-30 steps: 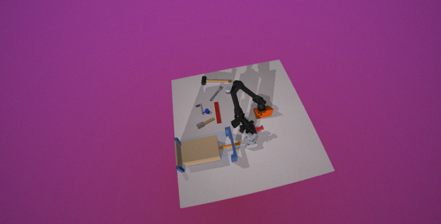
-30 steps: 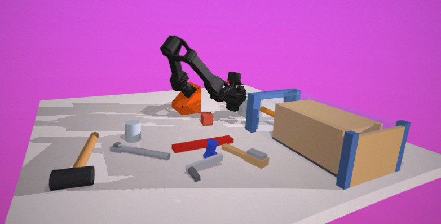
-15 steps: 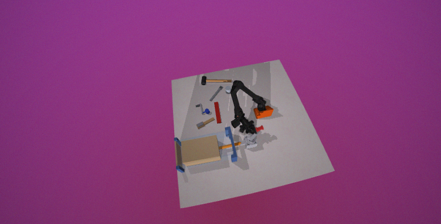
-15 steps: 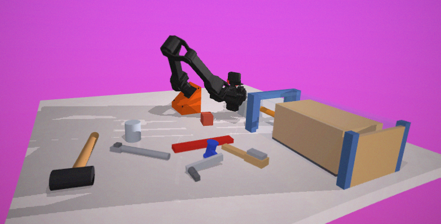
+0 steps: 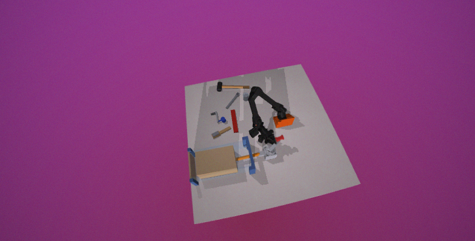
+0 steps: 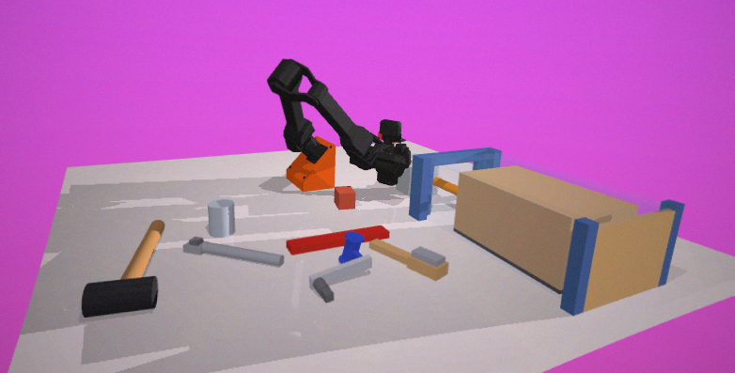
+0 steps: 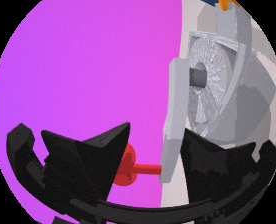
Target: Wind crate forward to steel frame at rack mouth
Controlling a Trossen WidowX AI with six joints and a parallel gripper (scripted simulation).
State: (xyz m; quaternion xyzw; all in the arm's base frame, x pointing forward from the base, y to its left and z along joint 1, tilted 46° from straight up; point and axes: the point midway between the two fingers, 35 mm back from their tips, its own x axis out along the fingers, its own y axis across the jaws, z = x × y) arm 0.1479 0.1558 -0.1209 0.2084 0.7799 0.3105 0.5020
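Now: the red-knobbed crank 10 mm to the right of my gripper tip and 10 mm below it. Also, from my gripper tip: rack (450 mm ahead, 20 mm to the left, 50 mm below); then red knob (40 mm behind, 30 mm to the right, 20 mm above); then grey winch (30 mm ahead, 10 mm to the left, 90 mm below).
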